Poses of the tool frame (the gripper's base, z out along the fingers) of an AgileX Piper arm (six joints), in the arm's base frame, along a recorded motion.
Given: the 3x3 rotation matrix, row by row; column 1 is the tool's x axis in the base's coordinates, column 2 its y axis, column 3 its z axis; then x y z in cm. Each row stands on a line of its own.
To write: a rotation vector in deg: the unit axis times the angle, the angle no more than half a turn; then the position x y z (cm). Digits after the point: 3 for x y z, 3 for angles. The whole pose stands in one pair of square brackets.
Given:
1:
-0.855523 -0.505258 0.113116
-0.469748 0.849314 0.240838
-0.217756 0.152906 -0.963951
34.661 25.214 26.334
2:
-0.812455 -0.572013 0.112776
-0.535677 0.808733 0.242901
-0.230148 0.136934 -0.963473
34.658 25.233 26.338
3:
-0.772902 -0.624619 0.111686
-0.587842 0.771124 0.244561
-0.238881 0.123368 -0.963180
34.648 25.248 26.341
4:
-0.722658 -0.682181 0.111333
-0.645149 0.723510 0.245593
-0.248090 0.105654 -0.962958
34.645 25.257 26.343
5:
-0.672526 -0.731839 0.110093
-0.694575 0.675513 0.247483
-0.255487 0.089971 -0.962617
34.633 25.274 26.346
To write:
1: [-43.453 163.507 17.548 34.661 25.214 26.334]
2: [-49.819 161.224 17.083 34.658 25.233 26.338]
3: [-55.032 159.189 16.700 34.648 25.248 26.341]
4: [-60.973 156.605 16.135 34.645 25.257 26.343]
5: [-66.371 154.045 15.702 34.633 25.274 26.346]
